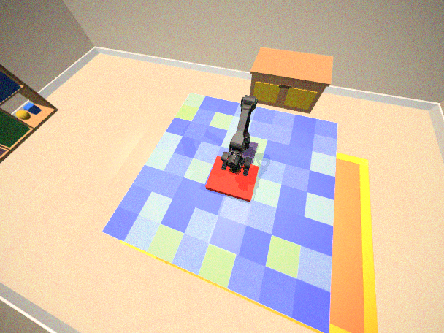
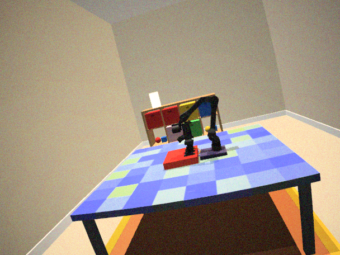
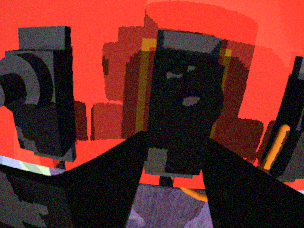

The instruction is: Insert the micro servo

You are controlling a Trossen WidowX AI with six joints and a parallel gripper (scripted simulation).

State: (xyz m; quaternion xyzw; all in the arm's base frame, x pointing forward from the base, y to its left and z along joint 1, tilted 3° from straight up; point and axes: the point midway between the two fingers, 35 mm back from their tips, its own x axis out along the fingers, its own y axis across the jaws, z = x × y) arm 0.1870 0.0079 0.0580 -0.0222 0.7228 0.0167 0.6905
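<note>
My gripper tip is 12 cm short of the red deck, 3 cm above it and 1 cm to the right of it.
</note>
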